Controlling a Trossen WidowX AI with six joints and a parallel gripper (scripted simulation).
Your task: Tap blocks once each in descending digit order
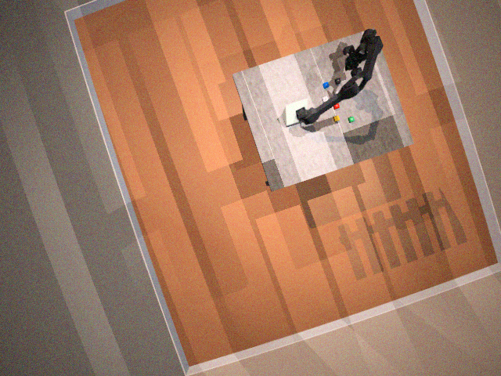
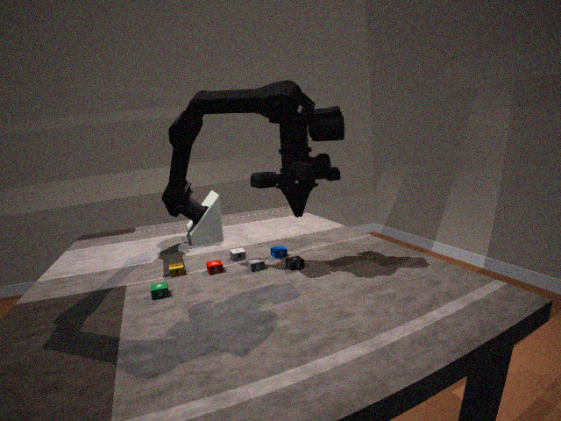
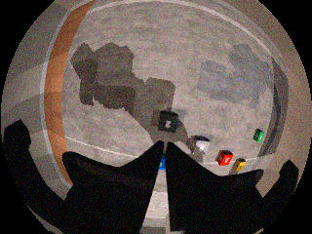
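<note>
The yellow block lies 130 mm behind my gripper tip, 260 mm to the right of it and 110 mm below it. Also, from my gripper tip: grey block 50 mm behind, 90 mm to the right, 110 mm below; then black block 10 mm behind, 10 mm to the right, 110 mm below; then blue block 100 mm behind, 10 mm to the right, 110 mm below.
</note>
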